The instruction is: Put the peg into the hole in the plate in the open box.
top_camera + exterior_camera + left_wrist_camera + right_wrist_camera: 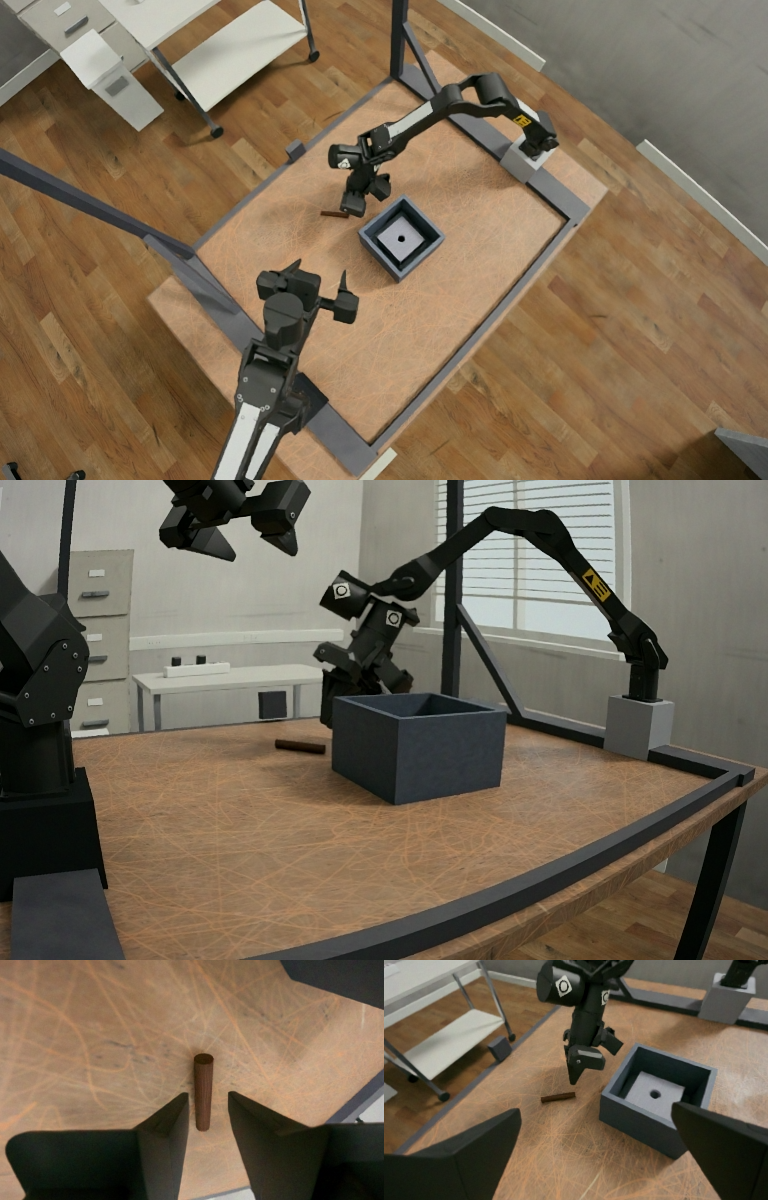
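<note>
Right now the brown peg is 60 mm below my left hand, 50 mm to the right of it and 20 mm behind it. The rest, counted from my left hand: dark box (170 mm ahead, 40 mm below, 10 mm to the left); then dark frame rail (490 mm ahead, 60 mm below, 10 mm to the right); then pale plate (170 mm ahead, 20 mm below, 10 mm to the left).
</note>
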